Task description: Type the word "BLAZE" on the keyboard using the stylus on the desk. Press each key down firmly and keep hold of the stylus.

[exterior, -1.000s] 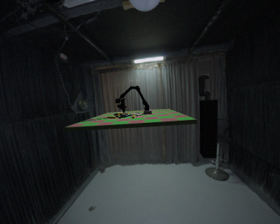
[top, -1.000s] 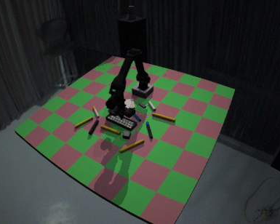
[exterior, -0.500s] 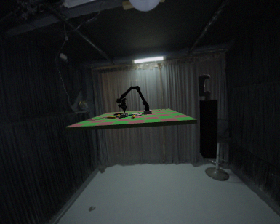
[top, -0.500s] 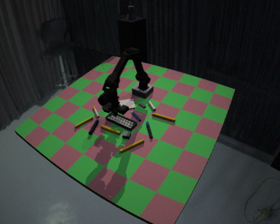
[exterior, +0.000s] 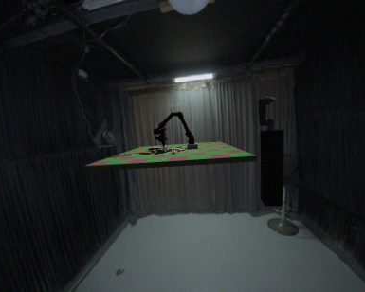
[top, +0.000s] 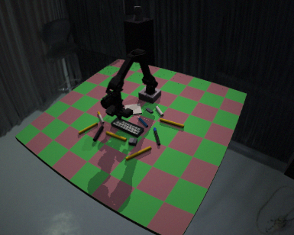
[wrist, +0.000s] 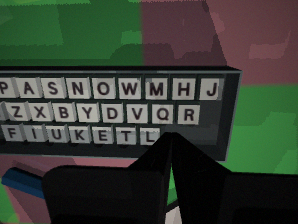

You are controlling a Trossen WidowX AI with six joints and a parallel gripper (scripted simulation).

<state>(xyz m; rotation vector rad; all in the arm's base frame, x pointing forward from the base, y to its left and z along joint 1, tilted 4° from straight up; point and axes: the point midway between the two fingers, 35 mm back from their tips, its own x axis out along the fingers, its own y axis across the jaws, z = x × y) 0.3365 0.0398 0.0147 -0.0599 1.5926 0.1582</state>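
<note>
My gripper tip is 11 cm past the blue stylus, 7 cm to the right of it and 3 cm above it. Round my gripper tip: white notepad 16 cm behind, 4 cm to the right, 3 cm below; stylus tip 12 cm behind, 4 cm to the left, 3 cm below; dark pen 16 cm ahead, 4 cm to the right, 3 cm below.
</note>
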